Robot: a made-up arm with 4 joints. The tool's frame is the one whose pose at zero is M.
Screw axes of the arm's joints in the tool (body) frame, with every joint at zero. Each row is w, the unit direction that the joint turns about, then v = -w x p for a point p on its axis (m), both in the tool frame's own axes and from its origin. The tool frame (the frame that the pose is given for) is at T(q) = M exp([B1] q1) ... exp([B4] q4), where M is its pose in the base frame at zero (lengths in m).
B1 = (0, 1, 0, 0.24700, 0.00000, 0.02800)
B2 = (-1, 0, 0, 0.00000, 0.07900, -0.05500)
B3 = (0, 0, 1, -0.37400, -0.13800, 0.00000)
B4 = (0, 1, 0, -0.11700, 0.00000, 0.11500)
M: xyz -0.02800 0.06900 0.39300 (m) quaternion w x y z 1 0 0 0
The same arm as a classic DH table. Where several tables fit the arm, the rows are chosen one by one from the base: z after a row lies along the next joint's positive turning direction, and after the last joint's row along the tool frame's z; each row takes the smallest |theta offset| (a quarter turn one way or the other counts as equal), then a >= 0, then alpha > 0; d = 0 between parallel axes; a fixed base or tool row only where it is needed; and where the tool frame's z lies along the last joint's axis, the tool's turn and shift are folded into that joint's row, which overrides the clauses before.
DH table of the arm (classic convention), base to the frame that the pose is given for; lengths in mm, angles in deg. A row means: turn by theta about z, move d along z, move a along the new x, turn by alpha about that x. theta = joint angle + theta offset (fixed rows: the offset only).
base (fixed): d 146; theta offset 0; a 0; alpha -90
joint 1: d 14; theta offset -90; a 168; alpha 90
joint 2: d -110; theta offset -90; a 319; alpha -90
joint 3: d 196; theta offset -90; a 23; alpha 90
joint 4: d 374; theta offset 0; a 115; alpha -90
tool (fixed): d -117; theta offset 180; a 0; alpha 0

